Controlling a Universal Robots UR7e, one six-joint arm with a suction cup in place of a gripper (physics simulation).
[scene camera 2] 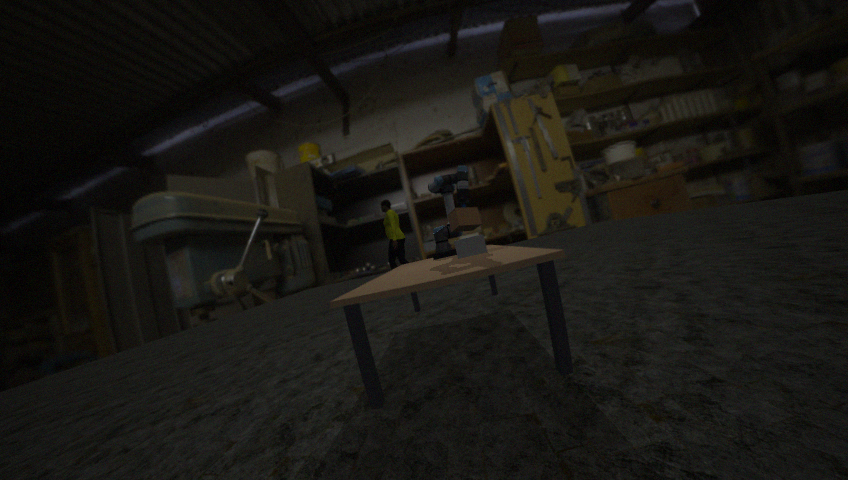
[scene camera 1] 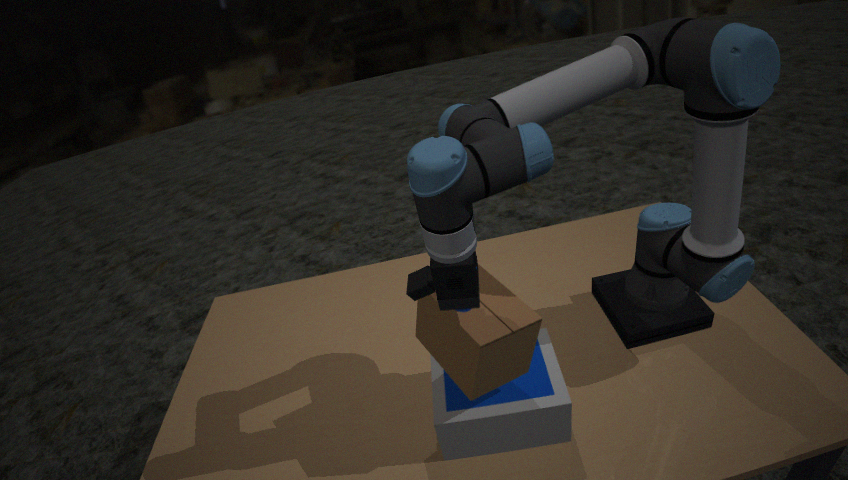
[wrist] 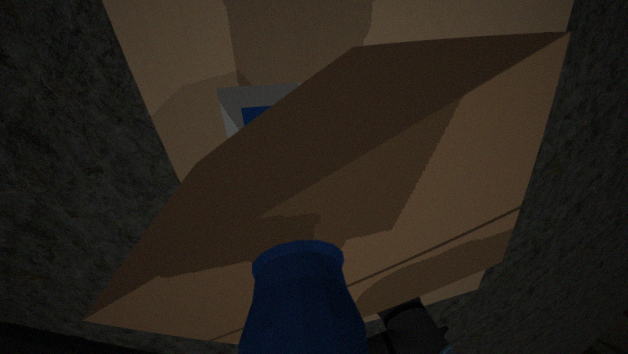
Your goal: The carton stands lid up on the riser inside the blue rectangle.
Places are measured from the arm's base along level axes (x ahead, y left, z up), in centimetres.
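Where they show: hand at its tool point: [scene camera 2: 463,210] [wrist: 311,251]; arm's base at its link origin: [scene camera 2: 443,251] [scene camera 1: 655,290].
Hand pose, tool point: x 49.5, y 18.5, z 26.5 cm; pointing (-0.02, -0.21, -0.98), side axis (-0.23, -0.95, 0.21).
Each offset is from my tool point to the top centre of the thing. Level surfaces: height alone.
The brown carton [scene camera 1: 505,362] [scene camera 2: 464,218] [wrist: 475,150] hangs from my suction gripper [scene camera 1: 462,308] [wrist: 298,250], whose blue cup is on its top face. A seam runs across that top face, so the lid faces up. The carton is turned at an angle to the edges of the grey-white riser {dx -3.9, dy -0.9, dz -19.2 cm} [scene camera 1: 505,429] [scene camera 2: 471,245] [wrist: 257,94]. In scene camera 2 a small gap shows between the carton's underside and the riser. The blue rectangle {dx -3.9, dy -0.9, dz -19.2 cm} [scene camera 1: 535,383] [wrist: 254,114] on the riser's top is partly hidden by the carton in scene camera 1 and mostly hidden in the wrist view.
The riser stands on a wooden table {dz -31.2 cm} [scene camera 1: 261,324] [scene camera 2: 410,277]. The arm's black base plate [scene camera 1: 669,330] is bolted or set at the right of the table in scene camera 1. A person in a yellow top [scene camera 2: 392,224] stands beyond the table in scene camera 2.
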